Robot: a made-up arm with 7 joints.
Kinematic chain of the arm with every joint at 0, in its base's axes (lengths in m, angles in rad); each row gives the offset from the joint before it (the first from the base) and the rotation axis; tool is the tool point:
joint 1: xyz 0 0 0.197 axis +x
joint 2: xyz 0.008 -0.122 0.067 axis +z
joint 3: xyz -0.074 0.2 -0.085 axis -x
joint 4: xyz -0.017 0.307 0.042 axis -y
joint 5: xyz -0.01 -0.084 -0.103 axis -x
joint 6: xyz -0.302 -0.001 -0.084 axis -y
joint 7: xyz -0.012 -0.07 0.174 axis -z
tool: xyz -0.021 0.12 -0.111
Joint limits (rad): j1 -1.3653..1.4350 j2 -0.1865..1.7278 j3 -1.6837..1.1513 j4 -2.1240..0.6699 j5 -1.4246..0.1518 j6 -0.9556..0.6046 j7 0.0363..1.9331
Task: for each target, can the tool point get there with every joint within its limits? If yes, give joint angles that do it. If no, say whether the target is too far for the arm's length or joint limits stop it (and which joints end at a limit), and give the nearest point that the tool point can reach.
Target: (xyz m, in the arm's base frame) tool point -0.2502 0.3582 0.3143
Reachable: yes | joints -0.1111 0.0730 0.3797 -1.4474 -0.4137 0.3468 1.3425
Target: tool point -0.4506 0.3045 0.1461
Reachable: yes | joints -0.8713 0.5823 0.3297 -1.5587 -0.6399 0.1780 0.6590
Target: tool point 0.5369 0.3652 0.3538
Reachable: no: joint limits stop it (at a limit: joint 1, joint 2, joint 6, joint 7) | nearest point 0.2688 0.2021 0.3842 | short by 0.315 m
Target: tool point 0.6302 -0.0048 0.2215
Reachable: no: joint limits stop it (at a limit: joint 2, joint 3, joint 5, joint 6, joint 7) | nearest point 0.2802 -0.0439 0.4211 | short by 0.405 m
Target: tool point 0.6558 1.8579 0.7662
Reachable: no: too far | nearest point 0.1295 0.5586 0.3681 | short by 1.457 m
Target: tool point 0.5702 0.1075 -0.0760
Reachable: no: joint limits stop it (at a limit: joint 1, joint 2, joint 3, joint 5, joint 6, joint 7) | nearest point 0.2965 -0.2267 -0.0168 | short by 0.436 m
